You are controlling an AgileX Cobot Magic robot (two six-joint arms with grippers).
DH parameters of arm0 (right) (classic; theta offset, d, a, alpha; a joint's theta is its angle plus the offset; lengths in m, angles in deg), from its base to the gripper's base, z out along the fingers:
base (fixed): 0 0 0 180
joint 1: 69.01 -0.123 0 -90
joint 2: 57.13 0 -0.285 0
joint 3: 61.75 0 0.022 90
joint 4: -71.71 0.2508 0 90
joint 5: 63.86 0 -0.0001 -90
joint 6: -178.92 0.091 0 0
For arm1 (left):
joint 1: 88.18 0.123 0 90
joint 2: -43.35 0 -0.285 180
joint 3: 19.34 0 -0.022 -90
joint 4: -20.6 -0.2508 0 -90
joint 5: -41.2 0 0.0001 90
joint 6: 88.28 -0.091 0 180
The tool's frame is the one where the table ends.
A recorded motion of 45 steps. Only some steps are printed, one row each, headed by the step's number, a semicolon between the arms.
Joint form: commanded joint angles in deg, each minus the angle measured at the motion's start. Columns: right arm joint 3, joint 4, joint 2, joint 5, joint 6, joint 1; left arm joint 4, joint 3, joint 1, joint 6, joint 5, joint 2.
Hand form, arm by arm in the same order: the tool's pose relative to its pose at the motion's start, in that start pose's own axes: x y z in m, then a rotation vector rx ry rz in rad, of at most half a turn. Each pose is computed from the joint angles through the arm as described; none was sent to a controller.
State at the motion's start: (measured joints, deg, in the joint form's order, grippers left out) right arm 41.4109 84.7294 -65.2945 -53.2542 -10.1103 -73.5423; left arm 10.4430 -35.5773 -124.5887 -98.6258 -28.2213 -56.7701
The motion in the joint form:
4: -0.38 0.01 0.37 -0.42 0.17 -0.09; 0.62 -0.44 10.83 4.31 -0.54 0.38
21: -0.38 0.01 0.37 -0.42 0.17 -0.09; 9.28 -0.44 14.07 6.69 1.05 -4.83
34: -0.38 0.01 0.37 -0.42 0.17 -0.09; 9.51 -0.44 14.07 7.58 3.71 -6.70
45: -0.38 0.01 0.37 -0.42 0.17 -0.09; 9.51 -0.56 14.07 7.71 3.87 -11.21
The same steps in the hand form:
4: 0.0012 -0.0001 -0.0001 -0.0004 -0.0070 0.0030; 0.0227 0.0587 0.0020 -0.0705 0.0379 -0.2473
21: 0.0012 -0.0001 -0.0001 -0.0004 -0.0070 0.0030; 0.0194 0.0650 0.0414 0.0591 0.0749 -0.3895
34: 0.0012 -0.0001 -0.0001 -0.0004 -0.0070 0.0030; 0.0146 0.0661 0.0555 0.0588 0.0611 -0.4067
45: 0.0012 -0.0001 -0.0001 -0.0004 -0.0070 0.0030; 0.0137 0.0647 0.0886 0.0775 0.1330 -0.4061

